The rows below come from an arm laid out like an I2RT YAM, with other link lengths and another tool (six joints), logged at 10 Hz.
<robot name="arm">
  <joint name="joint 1" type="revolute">
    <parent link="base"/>
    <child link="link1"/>
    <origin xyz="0 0 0.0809" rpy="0 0 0"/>
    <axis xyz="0 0 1"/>
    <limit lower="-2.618" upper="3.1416"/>
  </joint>
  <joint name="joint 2" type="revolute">
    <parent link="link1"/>
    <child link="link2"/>
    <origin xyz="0.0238 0.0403 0.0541" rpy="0 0 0"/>
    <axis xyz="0 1 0"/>
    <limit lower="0" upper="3.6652"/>
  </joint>
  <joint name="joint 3" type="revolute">
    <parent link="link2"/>
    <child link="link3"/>
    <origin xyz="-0.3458 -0.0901 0" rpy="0 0 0"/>
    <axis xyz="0 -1 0"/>
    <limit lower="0" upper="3.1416"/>
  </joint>
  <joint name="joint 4" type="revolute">
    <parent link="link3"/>
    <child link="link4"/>
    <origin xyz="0.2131 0.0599 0.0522" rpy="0 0 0"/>
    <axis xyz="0 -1 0"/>
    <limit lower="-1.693" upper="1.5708"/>
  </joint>
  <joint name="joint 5" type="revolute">
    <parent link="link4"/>
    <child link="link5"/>
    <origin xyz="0.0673 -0.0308 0.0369" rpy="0 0 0"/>
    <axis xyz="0 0 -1"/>
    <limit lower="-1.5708" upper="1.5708"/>
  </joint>
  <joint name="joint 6" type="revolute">
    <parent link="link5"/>
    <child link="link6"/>
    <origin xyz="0.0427 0 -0.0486" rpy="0 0 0"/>
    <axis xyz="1 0 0"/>
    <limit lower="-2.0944" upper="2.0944"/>
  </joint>
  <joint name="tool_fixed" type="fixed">
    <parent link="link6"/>
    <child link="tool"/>
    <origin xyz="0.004 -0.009 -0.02" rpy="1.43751 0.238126 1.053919"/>
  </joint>
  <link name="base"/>
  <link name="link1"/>
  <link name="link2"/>
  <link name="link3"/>
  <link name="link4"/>
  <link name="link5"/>
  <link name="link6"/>
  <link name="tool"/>
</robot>
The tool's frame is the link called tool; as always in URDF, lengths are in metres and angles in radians.
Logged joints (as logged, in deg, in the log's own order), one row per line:
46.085 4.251 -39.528 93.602 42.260 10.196
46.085 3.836 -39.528 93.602 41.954 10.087
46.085 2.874 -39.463 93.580 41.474 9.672
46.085 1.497 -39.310 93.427 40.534 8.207
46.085 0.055 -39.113 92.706 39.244 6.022
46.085 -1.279 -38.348 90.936 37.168 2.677
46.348 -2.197 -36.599 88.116 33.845 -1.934
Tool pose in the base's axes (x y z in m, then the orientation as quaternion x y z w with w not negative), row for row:
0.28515 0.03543 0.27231 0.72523 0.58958 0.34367 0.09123
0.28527 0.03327 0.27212 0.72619 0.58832 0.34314 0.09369
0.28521 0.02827 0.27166 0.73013 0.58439 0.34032 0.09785
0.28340 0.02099 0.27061 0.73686 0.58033 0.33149 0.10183
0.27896 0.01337 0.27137 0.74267 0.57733 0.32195 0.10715
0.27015 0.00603 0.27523 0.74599 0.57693 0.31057 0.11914
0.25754 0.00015 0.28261 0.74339 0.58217 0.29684 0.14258
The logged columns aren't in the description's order. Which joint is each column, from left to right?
Columns, left to right: joint 3, joint 1, joint 5, joint 2, joint 6, joint 4.
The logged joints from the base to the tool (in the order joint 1, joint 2, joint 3, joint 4, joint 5, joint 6), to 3 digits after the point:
4.251 93.602 46.085 10.196 -39.528 42.260
3.836 93.602 46.085 10.087 -39.528 41.954
2.874 93.580 46.085 9.672 -39.463 41.474
1.497 93.427 46.085 8.207 -39.310 40.534
0.055 92.706 46.085 6.022 -39.113 39.244
-1.279 90.936 46.085 2.677 -38.348 37.168
-2.197 88.116 46.348 -1.934 -36.599 33.845

